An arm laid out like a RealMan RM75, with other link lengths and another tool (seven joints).
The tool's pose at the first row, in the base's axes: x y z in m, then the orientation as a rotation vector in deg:
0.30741, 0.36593, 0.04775, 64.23, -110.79, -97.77
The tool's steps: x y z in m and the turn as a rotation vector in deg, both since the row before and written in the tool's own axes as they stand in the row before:
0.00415, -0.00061, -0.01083, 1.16, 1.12, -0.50
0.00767, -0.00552, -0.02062, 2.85, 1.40, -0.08
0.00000, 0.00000, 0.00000, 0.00, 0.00, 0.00
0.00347, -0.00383, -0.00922, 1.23, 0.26, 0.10
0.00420, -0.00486, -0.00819, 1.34, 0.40, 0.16
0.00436, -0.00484, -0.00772, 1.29, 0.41, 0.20
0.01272, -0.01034, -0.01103, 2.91, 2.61, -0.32
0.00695, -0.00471, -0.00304, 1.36, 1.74, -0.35
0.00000, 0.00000, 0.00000, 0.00, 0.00, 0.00
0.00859, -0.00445, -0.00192, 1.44, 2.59, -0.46
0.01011, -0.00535, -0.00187, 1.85, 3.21, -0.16
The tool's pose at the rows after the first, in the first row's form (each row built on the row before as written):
0.31248, 0.35552, 0.04863, 65.93, -111.22, -96.13
0.32410, 0.33613, 0.04677, 67.91, -113.33, -92.65
0.32410, 0.33613, 0.04677, 67.91, -113.33, -92.65
0.32992, 0.32744, 0.04521, 68.39, -114.47, -91.37
0.33502, 0.31880, 0.04242, 68.91, -115.64, -89.83
0.33973, 0.31029, 0.03969, 69.36, -116.75, -88.29
0.34415, 0.29284, 0.03153, 72.15, -117.89, -83.59
0.34455, 0.28506, 0.02717, 73.91, -117.97, -80.98
0.34455, 0.28506, 0.02717, 73.91, -117.97, -80.98
0.34345, 0.27651, 0.02238, 76.16, -117.49, -77.54
0.34243, 0.26644, 0.01674, 78.40, -117.02, -73.03

